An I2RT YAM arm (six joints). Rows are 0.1 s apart.
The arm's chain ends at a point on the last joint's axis. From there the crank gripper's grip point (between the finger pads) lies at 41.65 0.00 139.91 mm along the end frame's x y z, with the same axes.
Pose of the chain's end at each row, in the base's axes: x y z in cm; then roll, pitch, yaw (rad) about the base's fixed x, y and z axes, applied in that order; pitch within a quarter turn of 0, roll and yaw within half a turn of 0:
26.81 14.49 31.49 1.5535 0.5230 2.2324
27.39 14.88 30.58 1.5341 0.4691 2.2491
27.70 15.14 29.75 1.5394 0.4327 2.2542
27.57 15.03 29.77 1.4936 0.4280 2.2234
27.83 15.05 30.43 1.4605 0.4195 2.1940
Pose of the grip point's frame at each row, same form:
35.56 26.03 29.62 1.5535 0.5230 2.2324
35.80 26.73 29.15 1.5341 0.4691 2.2491
36.04 27.04 28.40 1.5394 0.4327 2.2542
36.08 26.87 29.02 1.4936 0.4280 2.2234
36.54 26.76 30.14 1.4605 0.4195 2.1940

